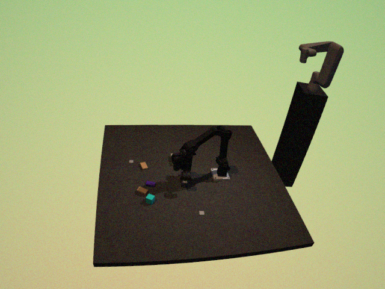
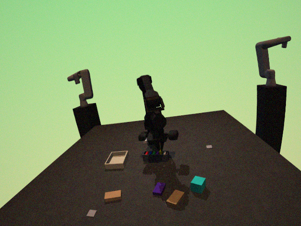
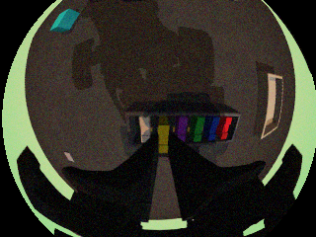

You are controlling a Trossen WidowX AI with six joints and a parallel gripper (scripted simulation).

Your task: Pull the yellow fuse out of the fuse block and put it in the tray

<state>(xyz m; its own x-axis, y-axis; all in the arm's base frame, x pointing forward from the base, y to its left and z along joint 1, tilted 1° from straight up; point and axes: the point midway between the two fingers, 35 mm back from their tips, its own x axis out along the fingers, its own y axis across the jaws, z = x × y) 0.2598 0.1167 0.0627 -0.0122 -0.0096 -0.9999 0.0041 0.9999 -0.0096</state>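
The beige tray lies 24 cm to the right of my gripper tip, 5 cm below it and 4 cm ahead of it. From my gripper tip the other things lie so: purple block (22 cm ahead, 4 cm to the left, 4 cm below); then teal cube (21 cm ahead, 19 cm to the left, 3 cm below); then yellow fuse (1 cm below).
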